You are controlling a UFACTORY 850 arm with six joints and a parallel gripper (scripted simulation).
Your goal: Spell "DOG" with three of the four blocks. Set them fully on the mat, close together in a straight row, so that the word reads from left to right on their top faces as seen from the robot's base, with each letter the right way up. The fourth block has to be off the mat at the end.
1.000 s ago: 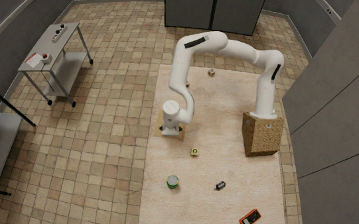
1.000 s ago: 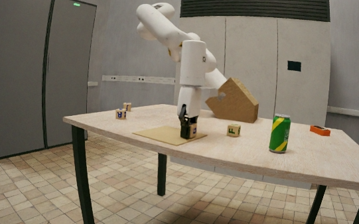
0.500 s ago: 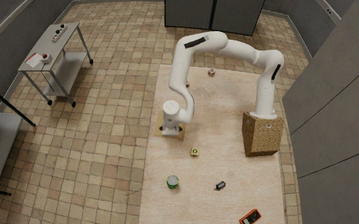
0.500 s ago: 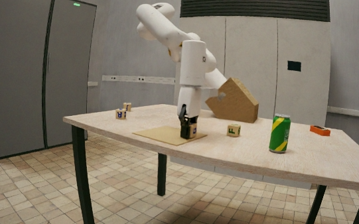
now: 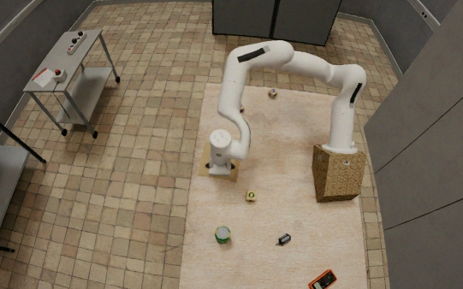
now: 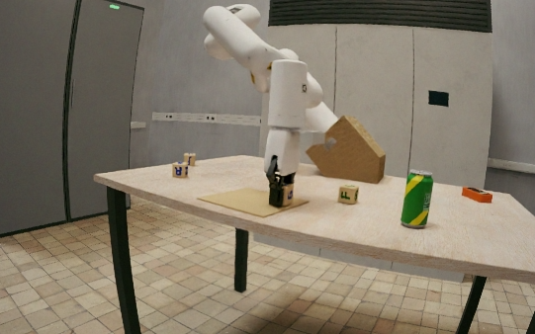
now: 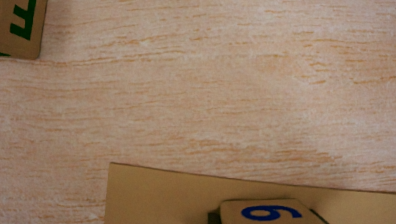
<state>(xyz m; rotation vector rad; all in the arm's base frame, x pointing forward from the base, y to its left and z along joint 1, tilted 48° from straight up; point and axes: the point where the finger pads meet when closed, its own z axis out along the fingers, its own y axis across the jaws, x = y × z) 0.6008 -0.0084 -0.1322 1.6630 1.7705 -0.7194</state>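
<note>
Right now the letter block is right at my hand. Also, from my hand: yellow can (3 cm behind, 33 cm to the left, 4 cm above); tan mat (7 cm to the right, 3 cm below); blue-lettered block (8 cm behind, 41 cm to the right, 1 cm below).
</note>
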